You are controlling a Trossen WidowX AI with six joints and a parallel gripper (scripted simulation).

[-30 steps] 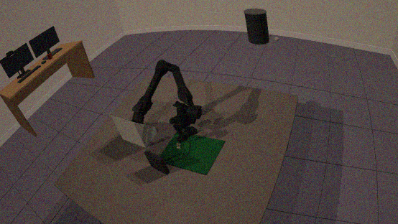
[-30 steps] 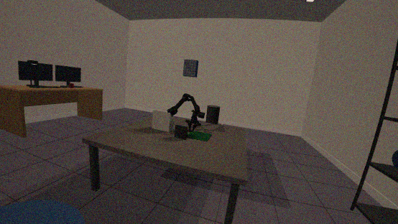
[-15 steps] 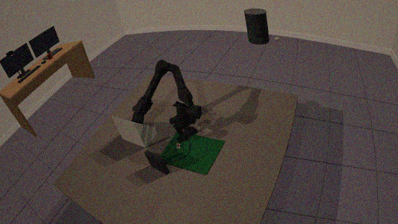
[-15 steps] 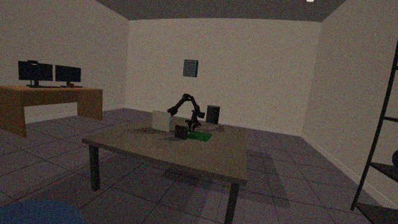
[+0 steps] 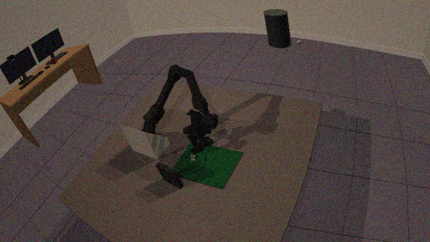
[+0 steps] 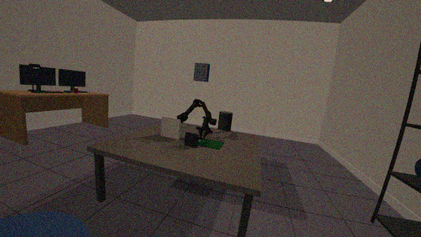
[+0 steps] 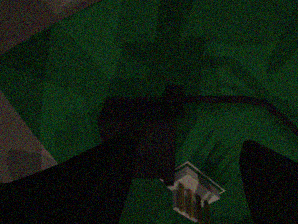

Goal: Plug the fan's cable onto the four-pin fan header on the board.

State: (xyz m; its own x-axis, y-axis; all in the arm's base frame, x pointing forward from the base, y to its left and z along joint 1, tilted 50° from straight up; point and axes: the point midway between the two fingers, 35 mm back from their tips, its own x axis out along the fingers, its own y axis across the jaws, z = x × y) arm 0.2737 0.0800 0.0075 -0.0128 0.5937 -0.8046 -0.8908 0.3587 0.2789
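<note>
The dark fan plug lies 2 cm behind my gripper tip and 1 cm below it. The rest, counted from my gripper tip: green board: 7 cm ahead, 6 cm to the right, 4 cm below; then dark fan: 22 cm to the right, 4 cm behind, 4 cm above.
</note>
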